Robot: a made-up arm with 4 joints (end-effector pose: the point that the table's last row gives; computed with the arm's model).
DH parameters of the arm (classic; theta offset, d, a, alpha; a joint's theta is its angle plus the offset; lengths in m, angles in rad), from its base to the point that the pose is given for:
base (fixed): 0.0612 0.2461 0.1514 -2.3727
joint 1: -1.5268 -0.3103 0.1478 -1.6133
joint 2: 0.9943 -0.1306 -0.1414 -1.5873
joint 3: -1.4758 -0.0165 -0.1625 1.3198
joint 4: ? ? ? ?
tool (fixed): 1.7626 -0.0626 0 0
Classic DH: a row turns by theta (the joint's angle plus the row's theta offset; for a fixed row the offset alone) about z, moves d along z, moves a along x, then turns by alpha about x.
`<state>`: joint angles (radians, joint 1 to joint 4).
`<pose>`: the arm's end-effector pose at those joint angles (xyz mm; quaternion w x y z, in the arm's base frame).
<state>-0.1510 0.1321 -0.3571 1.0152</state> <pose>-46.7 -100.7 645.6 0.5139 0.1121 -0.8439 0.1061</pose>
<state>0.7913 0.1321 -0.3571 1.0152</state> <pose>201.4 -28.2 700.9 0.7605 -0.1519 -0.6246 -0.0922</pose>
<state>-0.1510 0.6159 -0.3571 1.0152</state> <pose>-41.6 -146.4 644.8 0.4915 0.2545 -0.8283 -0.0869</pose>
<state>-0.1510 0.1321 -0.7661 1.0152</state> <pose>45.2 -92.5 655.8 0.6602 0.1721 -0.7183 0.1362</pose>
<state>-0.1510 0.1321 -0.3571 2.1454</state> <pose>-88.3 -149.9 649.8 0.5220 -0.3918 -0.7492 -0.1129</pose>
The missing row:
joint 4: 0.3299 -0.1695 0.031 -0.9733
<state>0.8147 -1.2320 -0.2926 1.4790</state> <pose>186.0 51.7 638.9 0.6194 -0.4819 -0.3566 0.5069</pose>
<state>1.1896 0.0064 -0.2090 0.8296</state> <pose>306.5 -9.9 672.9 0.8078 -0.2112 -0.5433 -0.0872</pose>
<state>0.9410 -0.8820 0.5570 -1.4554</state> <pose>-32.2 140.0 607.6 0.5284 0.7328 -0.0714 0.4228</pose>
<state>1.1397 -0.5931 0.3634 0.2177</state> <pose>185.0 122.6 632.2 0.7451 0.0540 -0.5697 0.3426</pose>
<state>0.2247 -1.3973 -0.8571 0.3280</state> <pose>133.0 7.2 521.5 0.8450 -0.0870 -0.2757 0.4499</pose>
